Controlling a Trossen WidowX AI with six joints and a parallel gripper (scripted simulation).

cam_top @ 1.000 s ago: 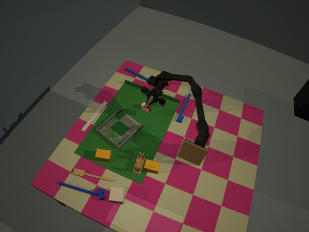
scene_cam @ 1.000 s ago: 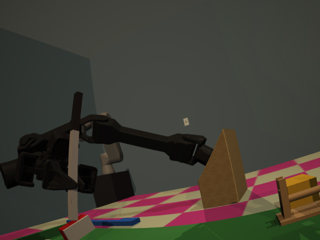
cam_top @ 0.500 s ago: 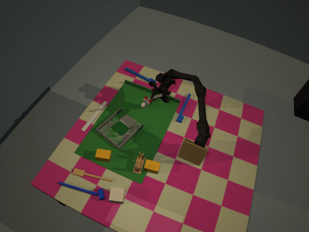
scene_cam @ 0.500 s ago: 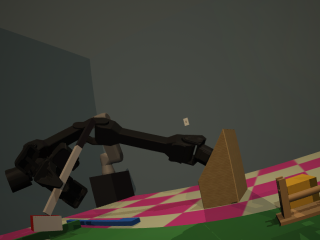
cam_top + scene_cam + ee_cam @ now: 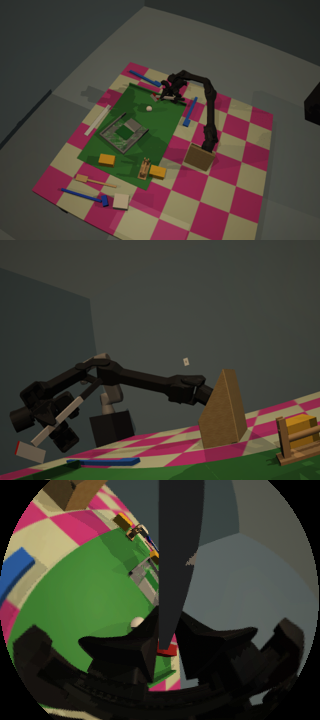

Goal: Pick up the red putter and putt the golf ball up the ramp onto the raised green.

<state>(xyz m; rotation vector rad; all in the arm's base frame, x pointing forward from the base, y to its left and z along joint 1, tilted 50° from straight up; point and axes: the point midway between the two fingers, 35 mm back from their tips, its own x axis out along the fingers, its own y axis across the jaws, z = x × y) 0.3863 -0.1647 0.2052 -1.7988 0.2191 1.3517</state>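
The white golf ball is 12 cm below my gripper tip, 7 cm ahead of it and 1 cm to the left of it. Also, from my gripper tip: red putter (3 cm behind, 2 cm above, 1 cm to the right); then wooden stand (46 cm to the left, 11 cm below, 9 cm behind).
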